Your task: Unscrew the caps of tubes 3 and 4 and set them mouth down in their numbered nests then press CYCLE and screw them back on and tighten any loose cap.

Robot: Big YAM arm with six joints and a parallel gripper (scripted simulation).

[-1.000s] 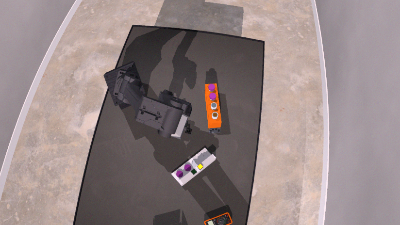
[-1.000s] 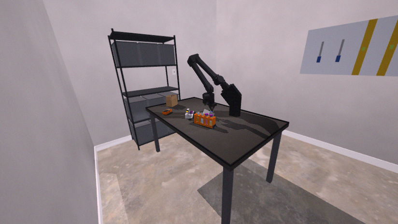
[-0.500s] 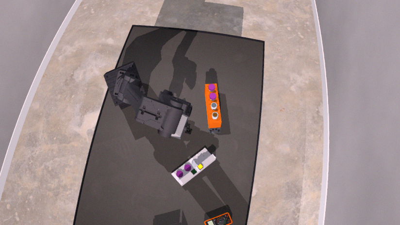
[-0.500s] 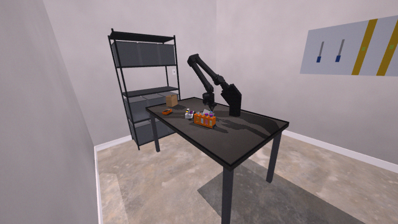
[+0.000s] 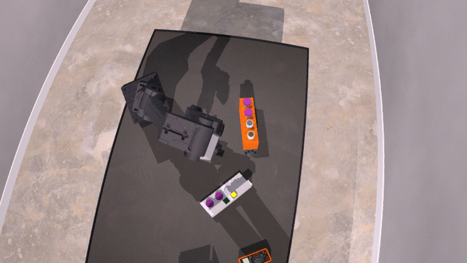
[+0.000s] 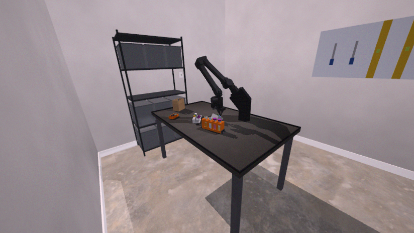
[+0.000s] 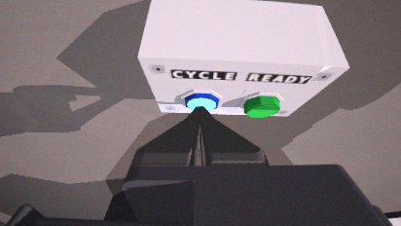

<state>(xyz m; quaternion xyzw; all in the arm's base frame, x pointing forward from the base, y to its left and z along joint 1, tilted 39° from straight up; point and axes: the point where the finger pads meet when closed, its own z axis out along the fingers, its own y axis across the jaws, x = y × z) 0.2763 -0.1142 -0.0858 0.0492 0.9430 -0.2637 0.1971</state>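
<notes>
Now: hand 1 cm short of the blue key and 1 cm above it. The rest, counted from my hand: green key: 5 cm to the right, 1 cm below; then cap: 29 cm to the right, 6 cm below, 6 cm ahead; then key housing: 3 cm to the right, 2 cm below, 2 cm ahead.
</notes>
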